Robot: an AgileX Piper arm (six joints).
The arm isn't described. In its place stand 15 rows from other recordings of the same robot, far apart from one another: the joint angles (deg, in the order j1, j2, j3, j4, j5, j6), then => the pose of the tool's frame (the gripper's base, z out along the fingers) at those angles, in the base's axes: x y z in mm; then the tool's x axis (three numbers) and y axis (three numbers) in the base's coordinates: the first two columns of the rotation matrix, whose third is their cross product.
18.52 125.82 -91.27 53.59 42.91 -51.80 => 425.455 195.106 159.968 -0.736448 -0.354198 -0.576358 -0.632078 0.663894 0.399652
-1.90 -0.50 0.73 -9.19 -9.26 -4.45 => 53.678 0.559 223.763 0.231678 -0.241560 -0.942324 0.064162 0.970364 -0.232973
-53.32 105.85 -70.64 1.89 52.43 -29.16 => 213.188 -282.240 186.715 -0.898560 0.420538 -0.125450 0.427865 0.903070 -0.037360
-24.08 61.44 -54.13 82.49 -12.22 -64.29 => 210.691 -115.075 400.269 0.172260 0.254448 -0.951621 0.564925 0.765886 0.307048
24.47 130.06 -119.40 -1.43 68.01 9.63 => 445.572 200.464 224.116 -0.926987 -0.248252 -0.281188 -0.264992 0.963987 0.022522
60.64 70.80 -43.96 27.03 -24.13 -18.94 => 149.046 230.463 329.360 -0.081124 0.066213 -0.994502 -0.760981 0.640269 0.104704
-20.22 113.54 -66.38 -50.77 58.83 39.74 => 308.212 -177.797 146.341 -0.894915 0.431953 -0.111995 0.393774 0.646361 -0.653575
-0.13 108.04 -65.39 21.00 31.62 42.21 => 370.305 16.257 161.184 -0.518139 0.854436 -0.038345 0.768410 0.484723 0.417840
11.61 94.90 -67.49 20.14 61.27 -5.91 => 302.692 90.238 239.849 -0.984417 -0.132875 -0.115182 -0.162571 0.937367 0.308082
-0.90 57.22 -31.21 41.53 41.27 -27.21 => 169.866 37.133 245.472 -0.834062 0.113991 -0.539766 -0.148312 0.896066 0.418412
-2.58 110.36 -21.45 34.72 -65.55 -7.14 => 252.220 -58.595 97.085 -0.304040 0.145586 -0.941469 0.569406 0.820073 -0.057072
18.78 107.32 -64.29 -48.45 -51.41 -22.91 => 367.023 181.026 246.111 0.706093 -0.486774 -0.514280 -0.407337 0.314863 -0.857285
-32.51 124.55 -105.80 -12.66 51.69 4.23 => 395.513 -270.624 214.350 -0.799304 0.434078 -0.415559 0.540870 0.821018 -0.182727
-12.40 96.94 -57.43 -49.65 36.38 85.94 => 315.516 -111.488 204.399 -0.345543 0.692749 -0.633007 0.875287 0.481140 0.048751
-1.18 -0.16 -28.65 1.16 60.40 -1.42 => -4.989 1.705 277.886 -0.447508 -0.005565 -0.894262 -0.001762 0.999984 -0.005341
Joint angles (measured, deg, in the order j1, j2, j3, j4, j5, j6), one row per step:
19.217, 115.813, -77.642, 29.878, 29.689, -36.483
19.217, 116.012, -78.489, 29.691, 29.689, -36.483
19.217, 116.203, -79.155, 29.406, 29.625, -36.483
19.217, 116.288, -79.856, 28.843, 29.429, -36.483
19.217, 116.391, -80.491, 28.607, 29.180, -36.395
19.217, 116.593, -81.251, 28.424, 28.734, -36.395
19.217, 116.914, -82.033, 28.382, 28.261, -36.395
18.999, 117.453, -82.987, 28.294, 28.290, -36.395
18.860, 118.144, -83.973, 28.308, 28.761, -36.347
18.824, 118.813, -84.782, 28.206, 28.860, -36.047
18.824, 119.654, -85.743, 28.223, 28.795, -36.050
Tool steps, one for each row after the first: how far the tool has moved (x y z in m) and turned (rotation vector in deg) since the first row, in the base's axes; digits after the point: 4 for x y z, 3 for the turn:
0.0028, 0.0009, 0.0024, 0.065, -0.664, 0.101
0.0052, 0.0014, 0.0041, -0.004, -1.249, 0.228
0.0077, 0.0018, 0.0067, -0.243, -2.166, 0.445
0.0101, 0.0022, 0.0090, -0.213, -2.927, 0.391
0.0132, 0.0029, 0.0114, -0.157, -3.912, 0.297
0.0165, 0.0037, 0.0130, -0.018, -4.789, 0.118
0.0204, 0.0032, 0.0135, 0.037, -5.180, -0.047
0.0236, 0.0035, 0.0126, 0.135, -5.008, -0.041
0.0266, 0.0042, 0.0112, 0.218, -4.961, -0.230
0.0302, 0.0054, 0.0093, 0.273, -5.130, -0.264

